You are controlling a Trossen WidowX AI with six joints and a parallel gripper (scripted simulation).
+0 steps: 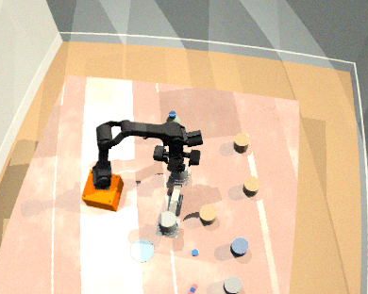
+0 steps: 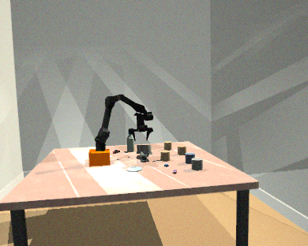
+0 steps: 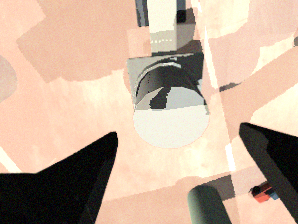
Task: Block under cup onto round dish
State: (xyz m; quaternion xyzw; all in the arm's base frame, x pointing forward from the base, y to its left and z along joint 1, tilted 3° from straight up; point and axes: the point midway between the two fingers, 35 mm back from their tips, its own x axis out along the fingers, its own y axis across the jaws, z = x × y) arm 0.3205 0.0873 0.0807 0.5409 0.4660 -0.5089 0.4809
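The grey cup is 2 cm to the left of my gripper tip and 6 cm below it. From my gripper tip the other things lie so: balance: 1 cm behind, 14 cm to the right, 8 cm below; then round light-blue dish: 14 cm behind, 35 cm to the right, 12 cm below; then small blue piece: 8 cm ahead, 35 cm to the right, 12 cm below.
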